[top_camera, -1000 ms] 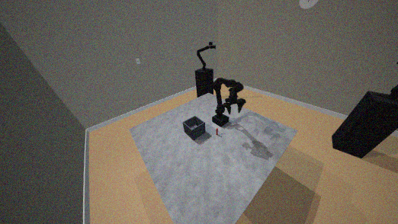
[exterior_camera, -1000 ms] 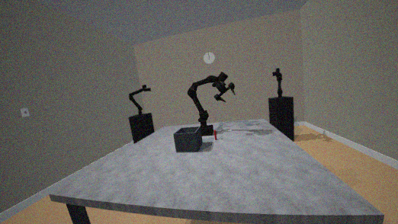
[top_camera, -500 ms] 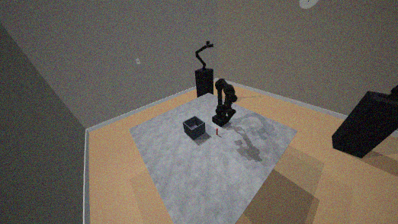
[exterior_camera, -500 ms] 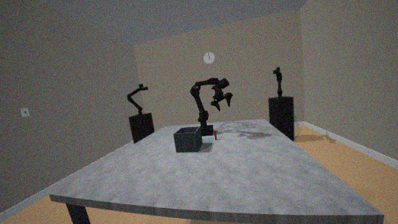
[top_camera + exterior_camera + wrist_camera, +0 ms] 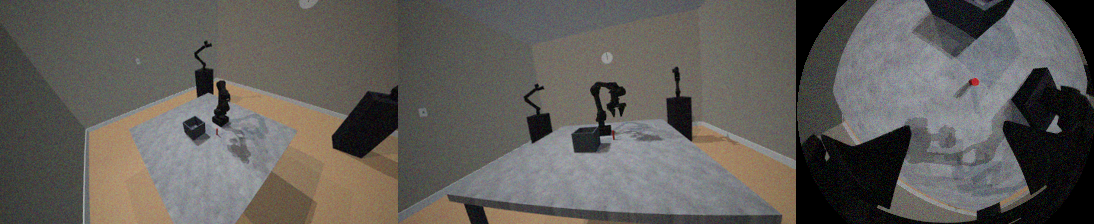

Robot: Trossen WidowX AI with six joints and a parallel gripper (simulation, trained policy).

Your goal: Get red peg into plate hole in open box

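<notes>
The red peg lies 150 mm below my gripper tip and 50 mm to the right of it.
</notes>
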